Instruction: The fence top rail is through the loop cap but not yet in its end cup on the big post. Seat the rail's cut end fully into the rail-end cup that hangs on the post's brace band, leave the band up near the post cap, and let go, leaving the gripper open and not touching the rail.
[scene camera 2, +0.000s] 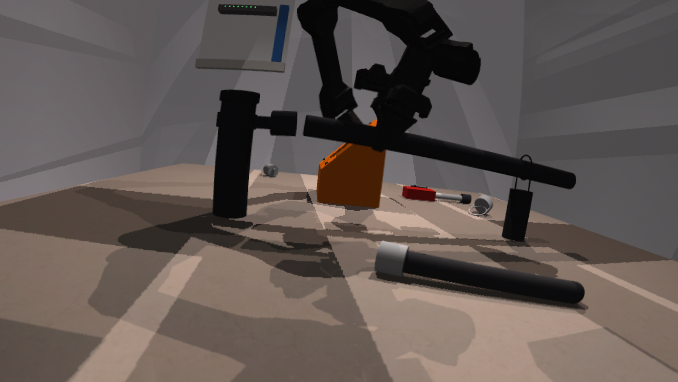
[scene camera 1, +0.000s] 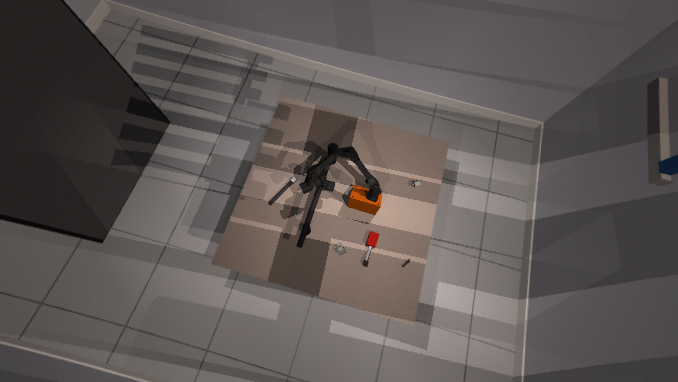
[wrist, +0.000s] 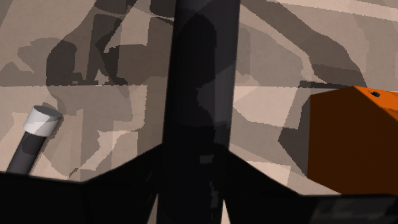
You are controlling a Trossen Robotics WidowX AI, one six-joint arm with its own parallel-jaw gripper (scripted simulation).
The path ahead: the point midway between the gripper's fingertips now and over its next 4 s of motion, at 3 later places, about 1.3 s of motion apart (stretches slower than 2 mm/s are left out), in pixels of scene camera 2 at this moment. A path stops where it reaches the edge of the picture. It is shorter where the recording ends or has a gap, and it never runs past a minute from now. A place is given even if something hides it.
My gripper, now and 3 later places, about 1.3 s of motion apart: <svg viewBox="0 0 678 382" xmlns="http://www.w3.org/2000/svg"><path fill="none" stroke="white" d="M376 150L367 151L364 150L355 149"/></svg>
